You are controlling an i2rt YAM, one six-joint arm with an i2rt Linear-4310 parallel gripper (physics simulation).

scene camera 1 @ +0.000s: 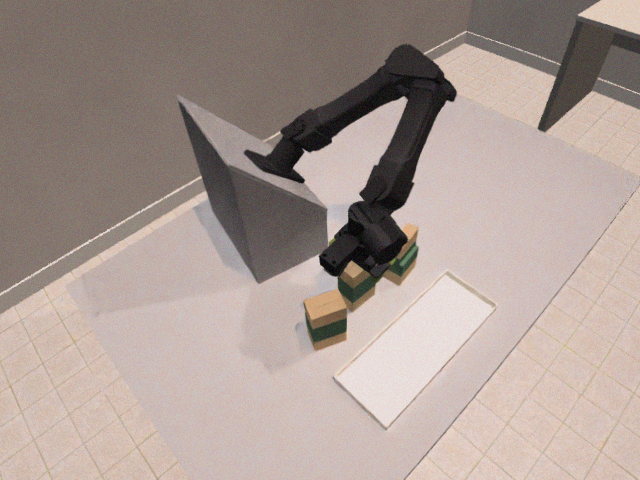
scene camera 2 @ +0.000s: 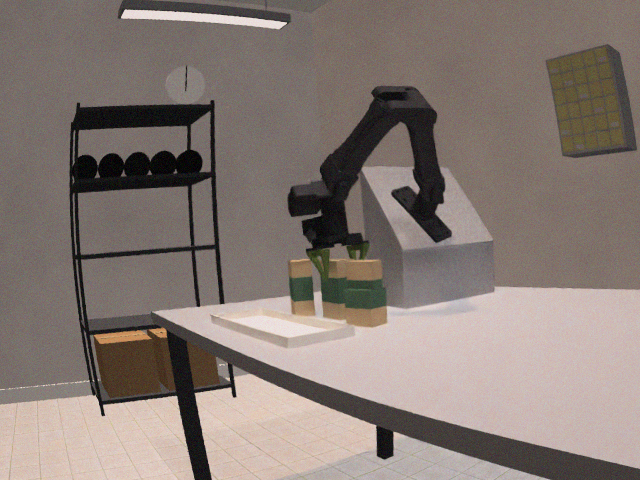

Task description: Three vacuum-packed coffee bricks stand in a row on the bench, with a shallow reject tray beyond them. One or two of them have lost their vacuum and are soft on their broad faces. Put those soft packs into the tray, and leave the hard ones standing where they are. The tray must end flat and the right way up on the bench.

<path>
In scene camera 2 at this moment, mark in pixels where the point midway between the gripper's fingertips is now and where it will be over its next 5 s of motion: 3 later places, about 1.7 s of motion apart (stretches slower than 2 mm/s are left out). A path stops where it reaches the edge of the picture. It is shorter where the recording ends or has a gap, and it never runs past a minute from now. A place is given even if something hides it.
My gripper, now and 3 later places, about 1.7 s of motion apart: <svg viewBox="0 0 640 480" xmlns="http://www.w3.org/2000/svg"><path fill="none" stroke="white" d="M342 278L339 253L304 263L303 277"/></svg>
</path>
